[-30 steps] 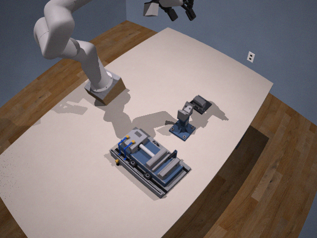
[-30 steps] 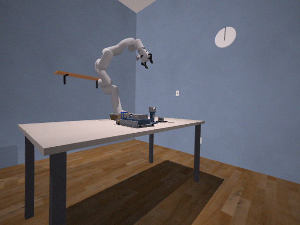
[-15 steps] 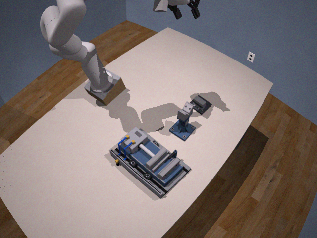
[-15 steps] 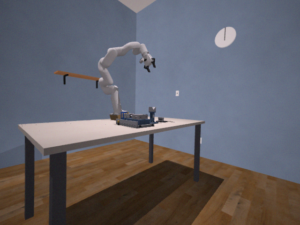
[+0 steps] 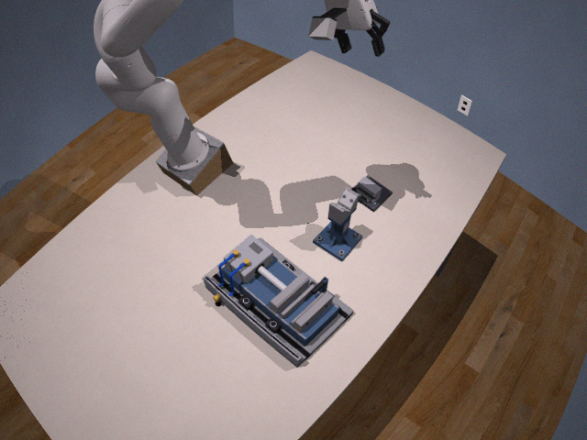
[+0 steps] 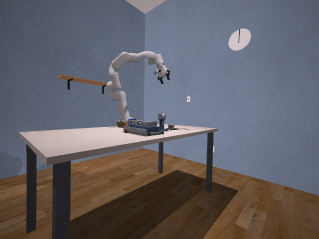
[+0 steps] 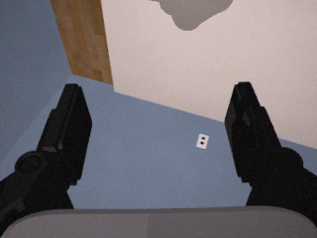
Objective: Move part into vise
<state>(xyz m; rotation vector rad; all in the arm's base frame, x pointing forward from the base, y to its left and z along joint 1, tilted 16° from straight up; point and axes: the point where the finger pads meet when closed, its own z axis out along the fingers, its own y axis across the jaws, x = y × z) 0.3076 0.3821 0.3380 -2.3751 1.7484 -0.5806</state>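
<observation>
The part lies 40 mm ahead of my hand, 50 mm to the left of it and 470 mm below it. Round my hand: air cylinder (50 mm ahead, 340 mm to the right, 420 mm below); blue post (200 mm ahead, 250 mm to the right, 430 mm below); work stop (200 mm ahead, 270 mm to the right, 400 mm below).
</observation>
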